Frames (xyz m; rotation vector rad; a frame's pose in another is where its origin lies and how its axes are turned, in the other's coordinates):
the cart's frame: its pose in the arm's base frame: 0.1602 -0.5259 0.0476 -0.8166 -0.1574 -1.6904
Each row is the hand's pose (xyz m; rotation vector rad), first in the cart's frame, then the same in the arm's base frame.
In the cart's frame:
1: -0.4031 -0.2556 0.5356 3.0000 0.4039 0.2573
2: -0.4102 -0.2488 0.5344 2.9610 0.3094 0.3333
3: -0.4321 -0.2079 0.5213 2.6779 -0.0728 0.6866
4: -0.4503 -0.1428 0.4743 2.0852 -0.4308 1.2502
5: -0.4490 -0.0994 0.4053 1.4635 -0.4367 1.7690
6: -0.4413 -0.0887 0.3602 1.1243 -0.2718 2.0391
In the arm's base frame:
1: 0.1849 0.1489 0.2899 1.6160 -1.5140 0.0799
2: 0.1909 0.1520 0.2827 1.5192 -1.5172 0.1048
3: 0.2235 0.1507 0.2472 1.0555 -1.4554 0.1867
4: 0.2632 0.1220 0.1810 0.4307 -1.1333 0.3278
5: 0.2726 0.0727 0.1167 0.0613 -0.6185 0.4610
6: 0.2624 0.0403 0.0843 -0.0158 -0.2613 0.5217

